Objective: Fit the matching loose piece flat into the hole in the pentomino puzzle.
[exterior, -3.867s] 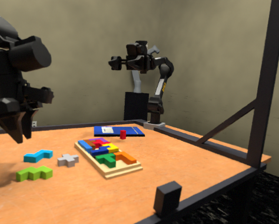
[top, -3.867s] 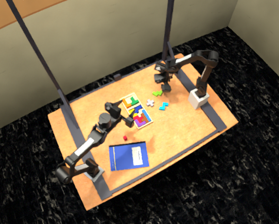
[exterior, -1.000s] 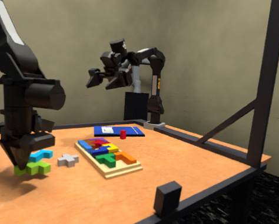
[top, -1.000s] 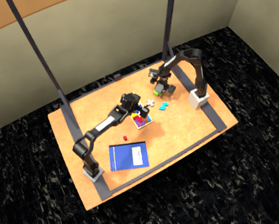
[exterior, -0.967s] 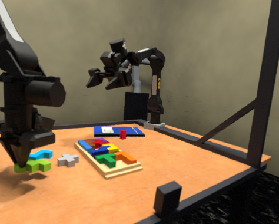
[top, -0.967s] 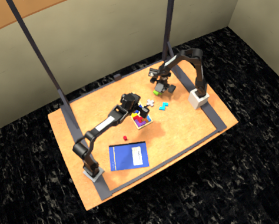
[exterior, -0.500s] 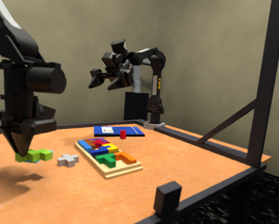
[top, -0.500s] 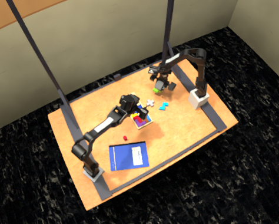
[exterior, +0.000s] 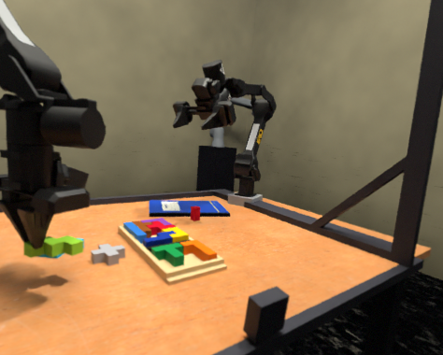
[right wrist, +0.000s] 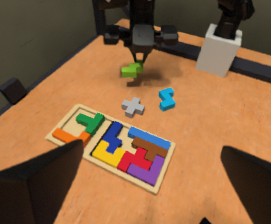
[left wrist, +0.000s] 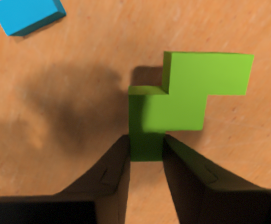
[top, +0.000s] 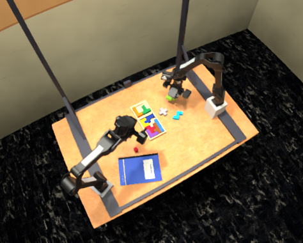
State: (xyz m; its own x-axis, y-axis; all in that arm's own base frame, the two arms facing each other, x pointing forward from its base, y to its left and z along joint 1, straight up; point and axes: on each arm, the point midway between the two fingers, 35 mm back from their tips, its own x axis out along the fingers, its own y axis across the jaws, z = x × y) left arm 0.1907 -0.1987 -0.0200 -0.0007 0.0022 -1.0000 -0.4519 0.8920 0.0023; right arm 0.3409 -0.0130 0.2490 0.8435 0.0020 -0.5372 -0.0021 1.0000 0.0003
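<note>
Right now my left hand is 12 cm to the left of the grey cross piece, 9 cm above it and 3 cm short of it. Round my left hand: red block: 43 cm to the right, 15 cm ahead, 8 cm below; then cyan piece: 10 cm ahead, 9 cm below, 6 cm to the right; then lime green piece: 4 cm below, 3 cm to the right, 1 cm behind.
</note>
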